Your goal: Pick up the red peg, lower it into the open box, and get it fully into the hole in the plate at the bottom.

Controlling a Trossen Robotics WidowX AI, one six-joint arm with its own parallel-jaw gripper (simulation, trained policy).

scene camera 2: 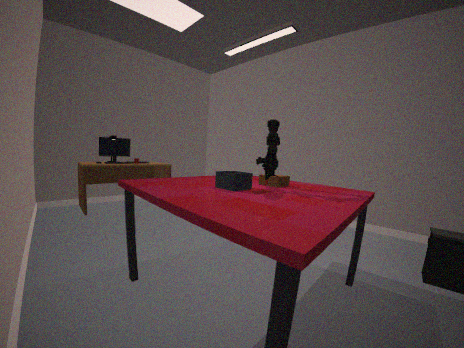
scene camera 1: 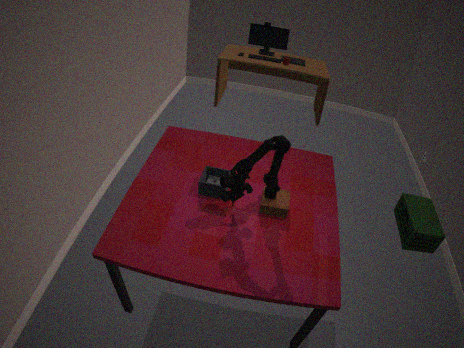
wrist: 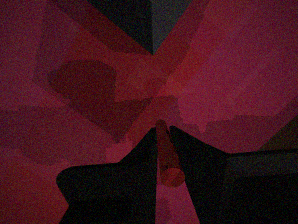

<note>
In view: my gripper point(wrist: 162, 130) and a red peg point(wrist: 171, 173).
</note>
